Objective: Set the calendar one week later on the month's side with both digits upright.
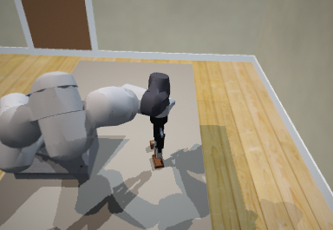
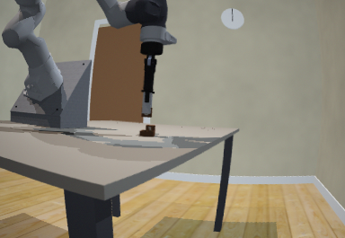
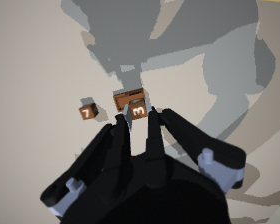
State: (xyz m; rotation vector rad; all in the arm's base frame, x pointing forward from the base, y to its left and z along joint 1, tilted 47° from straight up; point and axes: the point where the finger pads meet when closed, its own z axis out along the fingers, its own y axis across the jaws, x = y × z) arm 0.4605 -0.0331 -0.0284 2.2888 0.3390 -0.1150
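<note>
Right now my hand is 20 mm to the right of the brown tray and 100 mm above it.
</note>
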